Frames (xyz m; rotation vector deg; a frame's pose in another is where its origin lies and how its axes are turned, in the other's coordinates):
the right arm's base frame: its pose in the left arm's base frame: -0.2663 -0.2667 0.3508 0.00 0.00 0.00
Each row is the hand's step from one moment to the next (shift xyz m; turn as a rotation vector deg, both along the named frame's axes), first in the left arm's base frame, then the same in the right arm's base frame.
Working: the left arm's base frame: its pose in the right arm's base frame: 0.2663 0.2667 -0.3508 0.00 0.00 0.00

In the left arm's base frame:
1: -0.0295 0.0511 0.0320 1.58 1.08 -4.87
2: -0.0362 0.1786 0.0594 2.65 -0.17 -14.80
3: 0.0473 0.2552 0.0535 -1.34 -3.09 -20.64
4: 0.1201 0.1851 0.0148 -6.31 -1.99 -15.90
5: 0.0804 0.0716 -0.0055 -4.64 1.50 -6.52
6: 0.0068 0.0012 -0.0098 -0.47 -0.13 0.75
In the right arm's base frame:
1: -0.0295 0.0511 0.0320 1.58 1.08 -4.87
2: -0.0362 0.1786 0.0594 2.65 -0.17 -14.80
3: 0.0473 0.2552 0.0535 -1.34 -3.09 -20.64
4: 0.1201 0.1851 0.0148 -6.31 -1.99 -15.90
5: 0.0804 0.0716 -0.0055 -4.64 1.50 -6.52
6: 0.0068 0.0012 -0.0098 -0.47 -0.13 0.75

